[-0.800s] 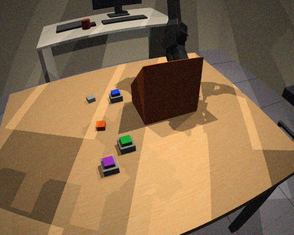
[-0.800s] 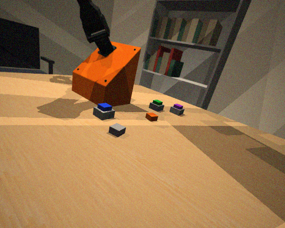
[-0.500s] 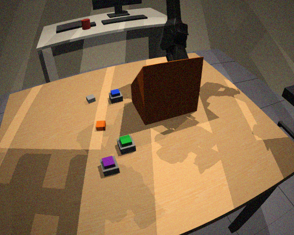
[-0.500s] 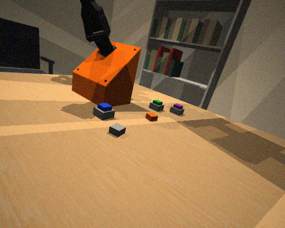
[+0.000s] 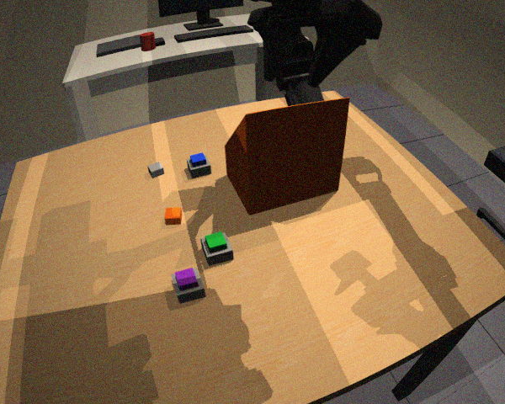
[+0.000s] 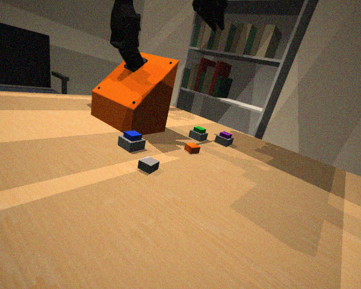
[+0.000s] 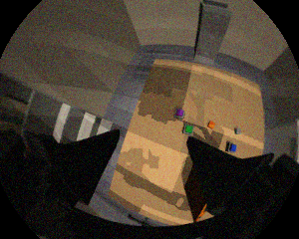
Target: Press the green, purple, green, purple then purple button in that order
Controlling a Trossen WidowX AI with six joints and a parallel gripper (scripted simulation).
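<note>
The green button is 330 mm below my gripper tip, 90 mm to the right of it and 90 mm ahead of it. From my gripper tip the other things lie so: blue button (360 mm to the right, 330 mm below, 90 mm ahead); then purple button (330 mm below, 160 mm ahead, 20 mm to the right); then orange block (350 mm below, 210 mm to the right, 170 mm ahead).
</note>
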